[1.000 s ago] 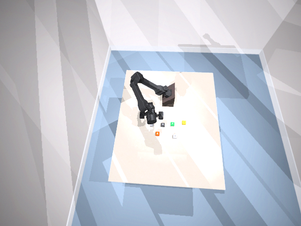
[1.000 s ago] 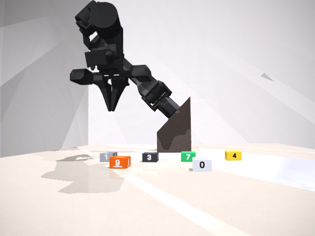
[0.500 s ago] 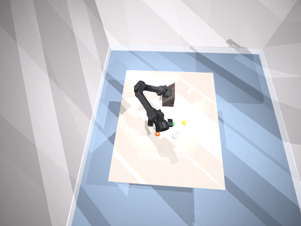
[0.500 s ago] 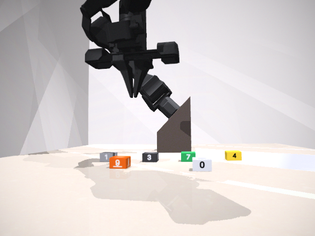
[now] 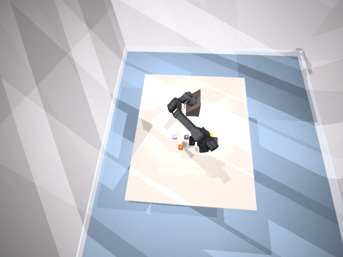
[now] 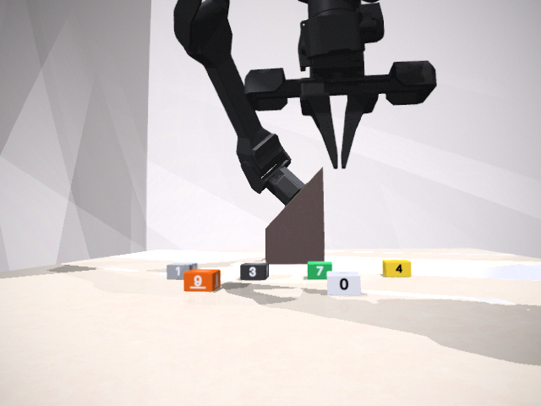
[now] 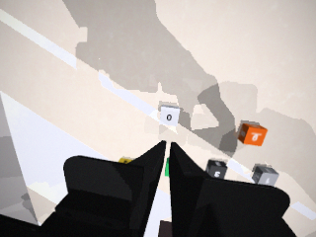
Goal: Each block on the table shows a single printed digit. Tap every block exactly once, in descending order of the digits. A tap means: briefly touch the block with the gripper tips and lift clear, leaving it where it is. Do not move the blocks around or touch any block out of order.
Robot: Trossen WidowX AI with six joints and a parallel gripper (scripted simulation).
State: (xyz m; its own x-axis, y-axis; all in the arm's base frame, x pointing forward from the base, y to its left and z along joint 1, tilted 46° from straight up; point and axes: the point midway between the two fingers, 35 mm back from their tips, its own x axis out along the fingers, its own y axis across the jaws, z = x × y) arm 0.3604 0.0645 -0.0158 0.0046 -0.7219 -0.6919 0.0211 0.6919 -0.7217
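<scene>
The white 0 block lies 120 mm below my gripper tip. From my gripper tip the other things lie so: green 7 block: 120 mm behind, 20 mm to the right, 120 mm below; black 3 block: 110 mm behind, 100 mm to the right, 120 mm below; orange 9 block: 20 mm behind, 150 mm to the right, 120 mm below.
</scene>
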